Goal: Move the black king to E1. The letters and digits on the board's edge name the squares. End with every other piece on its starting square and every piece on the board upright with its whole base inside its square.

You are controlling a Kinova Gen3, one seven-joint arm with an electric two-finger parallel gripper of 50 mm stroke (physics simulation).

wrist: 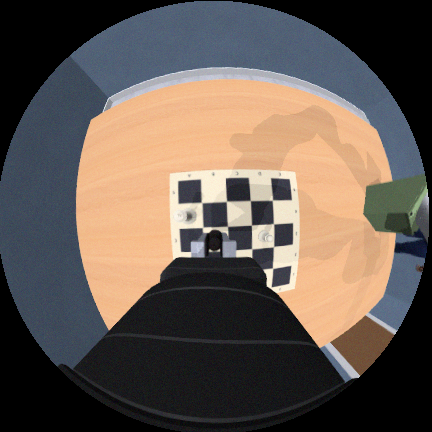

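Note:
The black king is between the fingertips of my gripper, which is shut on it. It is seen from above around square B3; its base is hidden, so I cannot tell whether it touches the board. The chessboard lies below, with row 5 at the top of the view and column E at the right. A white piece stands on A4. A smaller white piece stands upright on D3. The gripper body hides the lower left part of the board.
The wooden table surrounds the board. A green block-shaped object is at the right edge of the view. The arm's shadow falls across the right side of the table and part of the board. A pale rail runs along the table's far edge.

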